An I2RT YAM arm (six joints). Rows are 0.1 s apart.
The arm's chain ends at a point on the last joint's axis. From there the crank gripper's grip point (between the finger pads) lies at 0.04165 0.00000 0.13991 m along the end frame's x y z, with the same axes.
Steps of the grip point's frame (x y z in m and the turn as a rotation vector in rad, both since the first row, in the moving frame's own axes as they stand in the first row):
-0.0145, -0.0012, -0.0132, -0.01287, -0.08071, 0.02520
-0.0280, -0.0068, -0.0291, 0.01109, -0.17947, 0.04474
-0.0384, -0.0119, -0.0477, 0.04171, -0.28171, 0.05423
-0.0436, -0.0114, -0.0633, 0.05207, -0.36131, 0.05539
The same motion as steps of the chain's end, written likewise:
-0.0031, -0.0039, -0.0161, -0.01287, -0.08071, 0.02520
-0.0024, -0.0065, -0.0343, 0.01109, -0.17947, 0.04474
0.0020, -0.0071, -0.0537, 0.04171, -0.28171, 0.05423
0.0084, -0.0048, -0.0689, 0.05207, -0.36131, 0.05539

